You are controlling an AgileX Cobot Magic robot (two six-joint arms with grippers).
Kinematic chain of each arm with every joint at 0, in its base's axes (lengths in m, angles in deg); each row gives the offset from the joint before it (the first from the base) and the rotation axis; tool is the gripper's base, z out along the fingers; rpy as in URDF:
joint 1: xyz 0 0 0.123 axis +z
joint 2: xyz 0 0 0 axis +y
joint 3: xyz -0.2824 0 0.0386 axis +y
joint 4: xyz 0.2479 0 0.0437 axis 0.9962 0 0.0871
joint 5: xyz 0 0 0 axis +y
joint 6: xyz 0.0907 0 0.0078 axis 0.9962 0 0.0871
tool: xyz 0 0 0 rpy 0 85 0
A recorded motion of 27 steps. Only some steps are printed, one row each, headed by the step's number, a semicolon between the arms.
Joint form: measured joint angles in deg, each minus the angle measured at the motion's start. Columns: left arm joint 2, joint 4, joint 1, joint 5, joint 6, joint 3; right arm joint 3, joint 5, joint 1, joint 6, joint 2, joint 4.
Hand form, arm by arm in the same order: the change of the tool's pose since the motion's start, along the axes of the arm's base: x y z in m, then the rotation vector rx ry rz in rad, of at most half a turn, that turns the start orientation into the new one. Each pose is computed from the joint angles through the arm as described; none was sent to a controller.
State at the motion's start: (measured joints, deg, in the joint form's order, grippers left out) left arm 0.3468 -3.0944 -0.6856 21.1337 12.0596 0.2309; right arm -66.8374 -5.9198 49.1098 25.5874 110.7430 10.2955
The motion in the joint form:
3: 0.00 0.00 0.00 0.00 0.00 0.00; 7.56 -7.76 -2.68 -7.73 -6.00 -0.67
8: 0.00 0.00 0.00 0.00 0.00 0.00; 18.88 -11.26 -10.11 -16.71 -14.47 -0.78
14: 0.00 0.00 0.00 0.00 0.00 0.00; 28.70 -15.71 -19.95 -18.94 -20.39 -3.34
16: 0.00 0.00 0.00 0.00 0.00 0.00; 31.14 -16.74 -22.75 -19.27 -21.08 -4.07
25: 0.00 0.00 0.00 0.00 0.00 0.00; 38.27 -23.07 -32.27 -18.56 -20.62 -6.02
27: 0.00 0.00 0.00 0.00 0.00 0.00; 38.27 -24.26 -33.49 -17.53 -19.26 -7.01
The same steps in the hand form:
3: 0.0000 0.0000 0.0000 0.0000 0.0000 0.0000; -0.0020 -0.0335 0.0156 -0.0190 -0.1728 0.0103
8: 0.0000 0.0000 0.0000 0.0000 0.0000 0.0000; -0.0037 -0.1017 0.0197 -0.1315 -0.2745 -0.0468
14: 0.0000 0.0000 0.0000 0.0000 0.0000 0.0000; -0.0055 -0.1705 0.0132 -0.2057 -0.3145 -0.1720
16: 0.0000 0.0000 0.0000 0.0000 0.0000 0.0000; -0.0069 -0.1878 0.0071 -0.2315 -0.3081 -0.2063
25: 0.0000 0.0000 0.0000 0.0000 0.0000 0.0000; -0.0116 -0.2405 -0.0174 -0.2805 -0.2796 -0.3499
27: 0.0000 0.0000 0.0000 0.0000 0.0000 0.0000; -0.0084 -0.2450 -0.0222 -0.2791 -0.2729 -0.3655

